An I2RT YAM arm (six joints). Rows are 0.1 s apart.
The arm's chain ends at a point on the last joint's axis. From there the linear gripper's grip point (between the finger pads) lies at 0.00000 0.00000 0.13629 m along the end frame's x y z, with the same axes.
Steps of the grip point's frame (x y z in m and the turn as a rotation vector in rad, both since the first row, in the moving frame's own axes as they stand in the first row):
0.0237, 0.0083, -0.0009, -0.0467, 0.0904, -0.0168
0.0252, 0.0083, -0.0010, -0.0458, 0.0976, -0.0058
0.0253, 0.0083, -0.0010, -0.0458, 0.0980, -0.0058
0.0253, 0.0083, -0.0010, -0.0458, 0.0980, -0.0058
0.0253, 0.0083, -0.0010, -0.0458, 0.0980, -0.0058
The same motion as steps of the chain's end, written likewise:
0.0113, 0.0020, -0.0002, -0.0467, 0.0904, -0.0168
0.0119, 0.0021, -0.0002, -0.0458, 0.0976, -0.0058
0.0120, 0.0021, -0.0002, -0.0458, 0.0980, -0.0058
0.0120, 0.0021, -0.0002, -0.0458, 0.0980, -0.0058
0.0120, 0.0021, -0.0002, -0.0458, 0.0980, -0.0058

